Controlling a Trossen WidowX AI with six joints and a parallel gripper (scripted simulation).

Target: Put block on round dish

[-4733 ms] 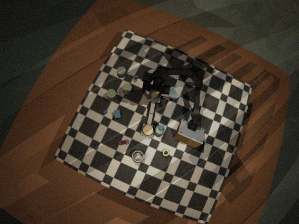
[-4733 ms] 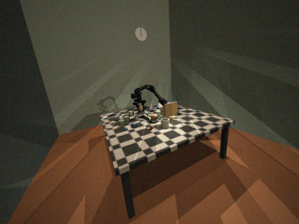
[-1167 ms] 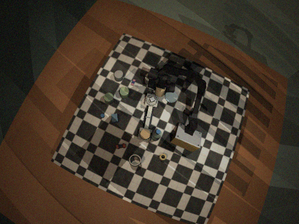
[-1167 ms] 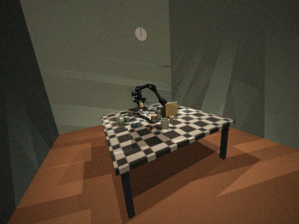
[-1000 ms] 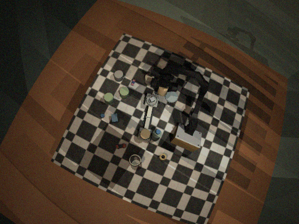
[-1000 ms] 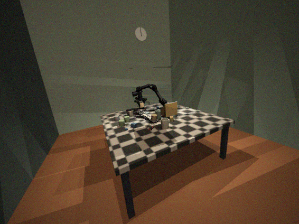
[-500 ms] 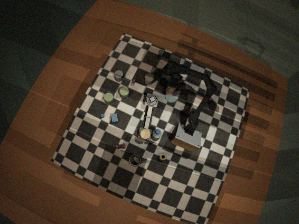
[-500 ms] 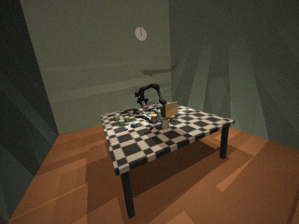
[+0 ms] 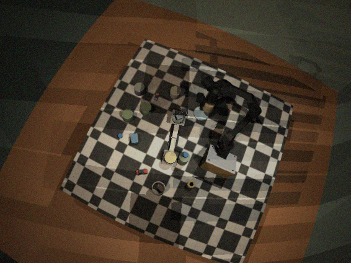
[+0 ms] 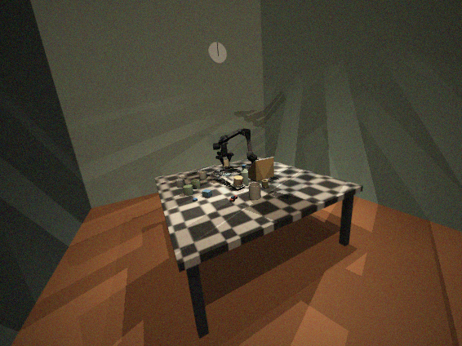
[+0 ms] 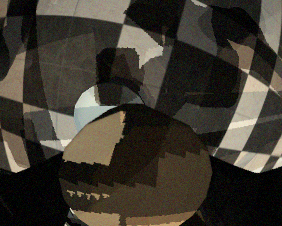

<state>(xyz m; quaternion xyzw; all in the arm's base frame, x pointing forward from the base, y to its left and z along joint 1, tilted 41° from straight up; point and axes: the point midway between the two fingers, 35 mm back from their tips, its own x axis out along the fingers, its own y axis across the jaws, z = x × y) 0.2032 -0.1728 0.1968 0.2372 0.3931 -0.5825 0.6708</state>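
The pale blue round dish is 9 cm below my gripper tip, 2 cm to the left of it and 2 cm ahead of it. Round my gripper tip: small balance (27 cm to the left, 11 cm ahead, 7 cm below); then blue cube (39 cm to the left, 33 cm ahead, 8 cm below); then cup (42 cm to the left, 7 cm ahead, 4 cm below).
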